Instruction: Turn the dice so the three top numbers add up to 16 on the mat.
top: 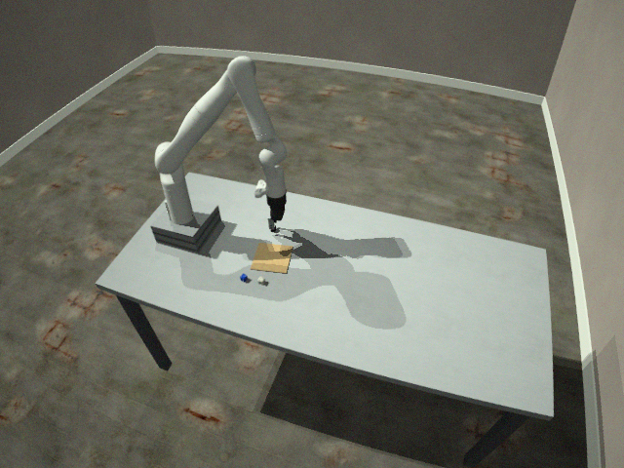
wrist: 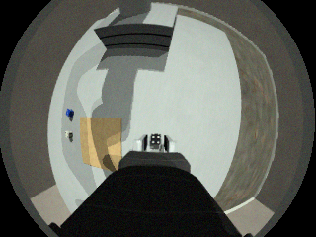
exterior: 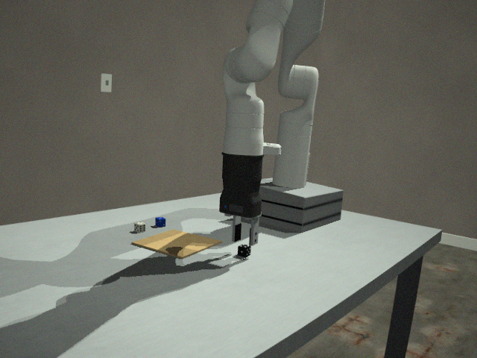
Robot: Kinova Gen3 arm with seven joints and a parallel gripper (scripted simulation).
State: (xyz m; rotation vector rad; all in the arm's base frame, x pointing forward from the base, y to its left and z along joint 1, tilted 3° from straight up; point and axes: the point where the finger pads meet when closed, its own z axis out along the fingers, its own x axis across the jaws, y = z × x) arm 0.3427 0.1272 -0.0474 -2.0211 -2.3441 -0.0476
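Right now the black die is 4 cm below my hand. The rest, counted from my hand: tan mat 5 cm ahead, 15 cm to the right, 4 cm below; then white die 6 cm ahead, 27 cm to the right, 4 cm below; then blue die 1 cm behind, 28 cm to the right, 4 cm below.
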